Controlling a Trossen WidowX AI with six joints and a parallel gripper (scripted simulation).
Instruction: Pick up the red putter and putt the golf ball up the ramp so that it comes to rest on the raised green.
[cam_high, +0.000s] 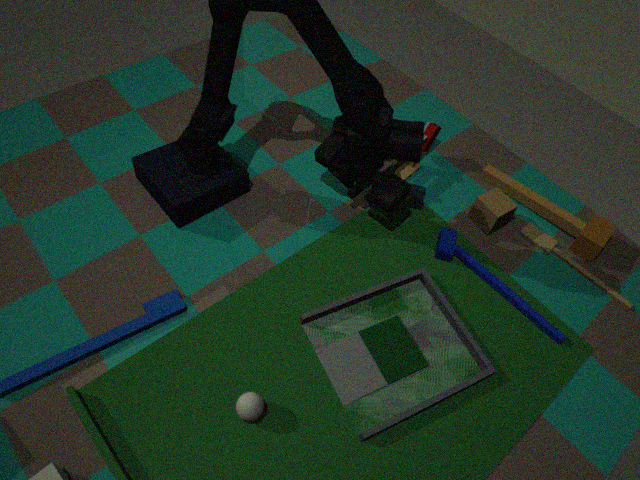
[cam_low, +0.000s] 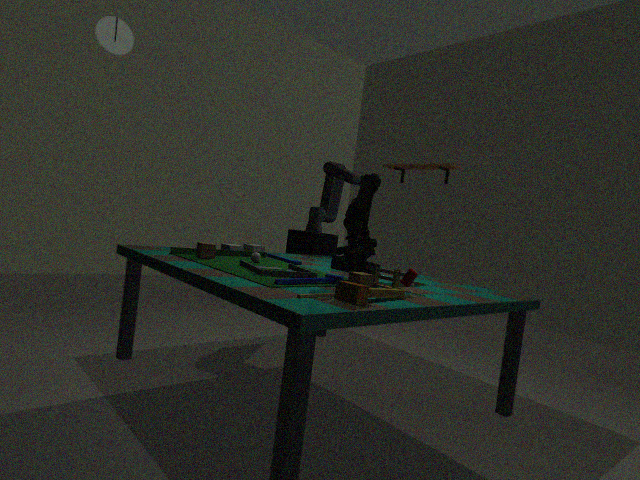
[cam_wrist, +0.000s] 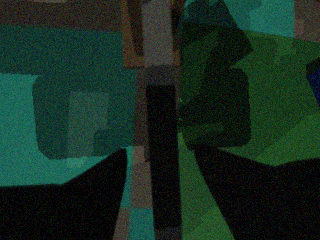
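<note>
Now: gripper tip 11 cm to the right of the red putter and 3 cm below it. From my gripper tip the other things lie so: white golf ball 14 cm ahead, 44 cm to the right, 1 cm below.
</note>
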